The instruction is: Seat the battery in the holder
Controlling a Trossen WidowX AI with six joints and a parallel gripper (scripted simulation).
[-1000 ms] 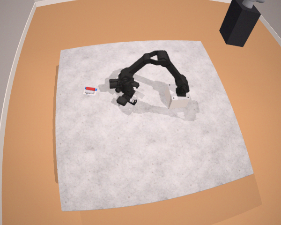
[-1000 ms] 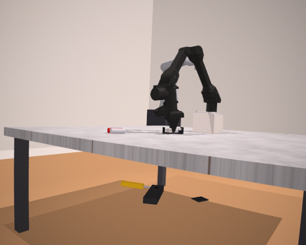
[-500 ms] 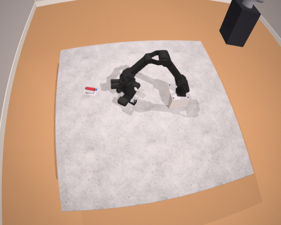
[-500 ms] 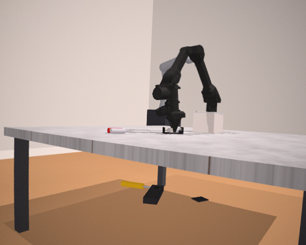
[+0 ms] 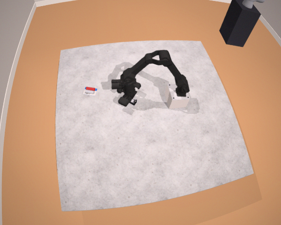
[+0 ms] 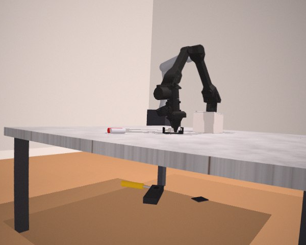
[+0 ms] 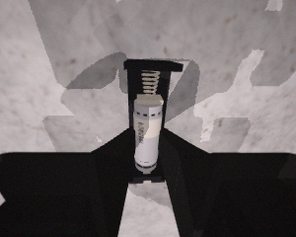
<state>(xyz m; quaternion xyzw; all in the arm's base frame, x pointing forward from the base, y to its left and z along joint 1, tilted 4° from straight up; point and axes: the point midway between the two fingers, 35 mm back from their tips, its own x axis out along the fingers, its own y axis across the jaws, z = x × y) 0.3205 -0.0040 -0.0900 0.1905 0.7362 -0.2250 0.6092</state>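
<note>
Now: the white battery 1 cm above my gripper tip. The rest, counted from my gripper tip: white card (28 cm ahead, 9 cm to the right); then yellow-handled tool (28 cm ahead, 20 cm below, 7 cm to the left).
</note>
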